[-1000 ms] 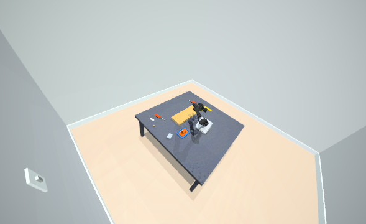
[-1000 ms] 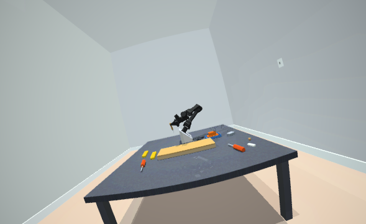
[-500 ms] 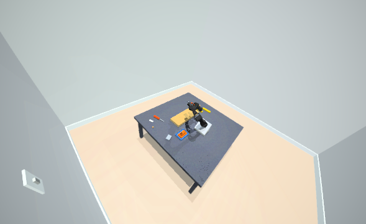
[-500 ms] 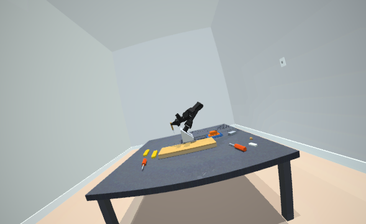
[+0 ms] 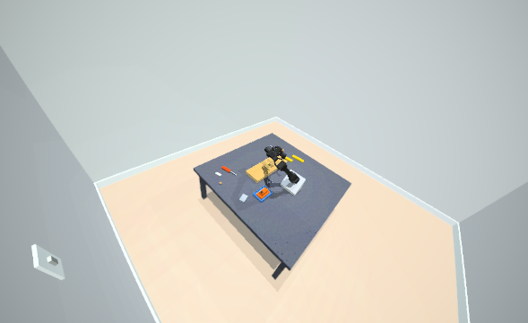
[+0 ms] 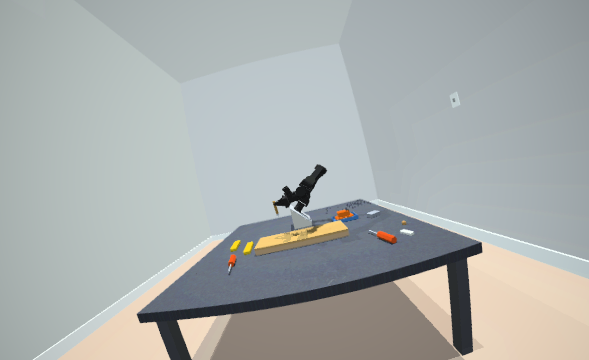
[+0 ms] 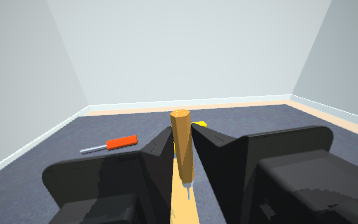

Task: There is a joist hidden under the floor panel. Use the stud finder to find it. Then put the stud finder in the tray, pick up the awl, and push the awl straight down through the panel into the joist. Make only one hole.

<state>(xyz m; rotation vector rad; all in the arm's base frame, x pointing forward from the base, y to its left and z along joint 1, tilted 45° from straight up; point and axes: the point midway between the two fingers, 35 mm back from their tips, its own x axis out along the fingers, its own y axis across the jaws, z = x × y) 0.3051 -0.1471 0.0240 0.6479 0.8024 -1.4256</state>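
The awl lies 50 mm below my gripper tip and 10 mm to the left of it. From my gripper tip the other things lie so: blue tray (440 mm to the left, 220 mm below, 160 mm behind); square indicator (470 mm to the left, 170 mm below, 160 mm behind); orange stud finder (460 mm to the left, 190 mm below, 160 mm behind).
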